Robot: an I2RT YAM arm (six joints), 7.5 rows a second.
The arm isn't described. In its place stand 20 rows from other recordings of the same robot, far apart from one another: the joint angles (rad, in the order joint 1, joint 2, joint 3, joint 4, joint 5, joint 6), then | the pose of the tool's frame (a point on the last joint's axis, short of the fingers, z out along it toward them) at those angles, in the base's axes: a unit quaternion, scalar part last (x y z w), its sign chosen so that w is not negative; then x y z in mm.
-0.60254 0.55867 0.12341 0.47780 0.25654 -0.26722 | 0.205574 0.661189 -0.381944 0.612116 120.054 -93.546 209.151
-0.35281 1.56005 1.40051 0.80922 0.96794 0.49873 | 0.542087 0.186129 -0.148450 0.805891 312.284 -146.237 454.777
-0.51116 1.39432 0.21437 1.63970 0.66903 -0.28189 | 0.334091 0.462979 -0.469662 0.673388 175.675 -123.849 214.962
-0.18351 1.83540 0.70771 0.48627 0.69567 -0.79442 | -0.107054 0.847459 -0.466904 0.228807 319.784 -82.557 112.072
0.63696 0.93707 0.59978 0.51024 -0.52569 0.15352 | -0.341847 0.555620 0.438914 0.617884 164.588 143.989 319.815
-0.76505 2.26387 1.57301 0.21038 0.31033 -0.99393 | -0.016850 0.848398 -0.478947 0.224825 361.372 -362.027 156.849
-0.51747 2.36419 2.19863 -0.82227 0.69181 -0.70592 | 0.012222 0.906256 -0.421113 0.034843 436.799 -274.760 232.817
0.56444 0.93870 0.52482 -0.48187 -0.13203 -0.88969 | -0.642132 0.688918 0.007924 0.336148 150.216 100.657 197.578
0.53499 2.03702 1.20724 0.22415 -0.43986 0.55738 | -0.091558 0.865542 0.400378 0.286622 367.044 235.147 148.607
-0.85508 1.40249 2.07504 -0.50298 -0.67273 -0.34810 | -0.091632 0.652387 -0.232970 0.715346 167.936 -159.329 590.522
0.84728 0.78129 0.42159 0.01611 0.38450 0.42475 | -0.060711 0.807744 0.210062 0.547483 131.651 128.873 233.286
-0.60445 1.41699 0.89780 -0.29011 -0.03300 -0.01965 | 0.261701 0.890628 -0.099496 0.358323 245.579 -168.191 225.601
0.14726 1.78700 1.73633 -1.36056 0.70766 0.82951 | 0.338849 0.871950 -0.269934 0.228079 340.126 27.057 319.101
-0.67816 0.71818 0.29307 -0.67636 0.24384 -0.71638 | 0.009826 0.965737 -0.238873 0.100969 86.684 -80.872 144.025
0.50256 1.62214 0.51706 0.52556 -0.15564 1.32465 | 0.316528 0.818725 0.417170 0.235516 250.190 143.810 125.407
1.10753 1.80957 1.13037 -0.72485 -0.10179 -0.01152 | -0.531846 0.841221 0.086602 0.044578 143.748 295.866 154.896
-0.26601 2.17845 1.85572 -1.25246 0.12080 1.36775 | 0.727592 0.683346 -0.052581 0.029727 405.672 -114.978 200.102
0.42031 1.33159 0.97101 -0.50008 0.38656 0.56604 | 0.133588 0.912861 0.002887 0.385786 258.917 101.021 258.572
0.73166 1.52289 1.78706 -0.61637 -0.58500 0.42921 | -0.281428 0.751398 0.498241 0.328567 229.064 232.100 463.322
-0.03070 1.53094 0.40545 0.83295 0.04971 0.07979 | 0.059106 0.800326 -0.005306 0.596622 273.877 -10.180 150.435
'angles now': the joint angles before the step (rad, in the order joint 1, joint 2, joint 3, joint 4, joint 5, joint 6). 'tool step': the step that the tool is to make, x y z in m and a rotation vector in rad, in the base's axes. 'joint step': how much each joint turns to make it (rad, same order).
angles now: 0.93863, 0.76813, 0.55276, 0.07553, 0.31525, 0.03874
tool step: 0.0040, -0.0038, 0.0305, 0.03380, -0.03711, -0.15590
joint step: -0.00222, 0.01326, 0.10422, -0.04501, 0.15377, 0.00873
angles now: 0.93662, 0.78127, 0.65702, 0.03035, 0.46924, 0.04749
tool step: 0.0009, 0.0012, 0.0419, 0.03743, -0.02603, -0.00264
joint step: 0.00042, 0.03544, 0.15894, -0.07865, 0.00297, 0.00159
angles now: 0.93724, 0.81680, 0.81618, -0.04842, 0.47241, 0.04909
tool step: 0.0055, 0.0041, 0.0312, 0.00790, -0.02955, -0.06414
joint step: 0.00007, 0.06210, 0.13139, -0.03599, 0.06479, -0.01948
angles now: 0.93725, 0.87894, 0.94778, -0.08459, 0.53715, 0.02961
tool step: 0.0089, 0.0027, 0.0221, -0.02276, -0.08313, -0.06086
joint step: -0.02182, 0.05092, 0.07285, 0.06022, 0.03704, -0.09545
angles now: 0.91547, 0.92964, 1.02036, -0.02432, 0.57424, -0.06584
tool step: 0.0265, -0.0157, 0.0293, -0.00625, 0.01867, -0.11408
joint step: -0.15000, 0.07435, 0.16238, -0.11239, -0.03534, 0.01374
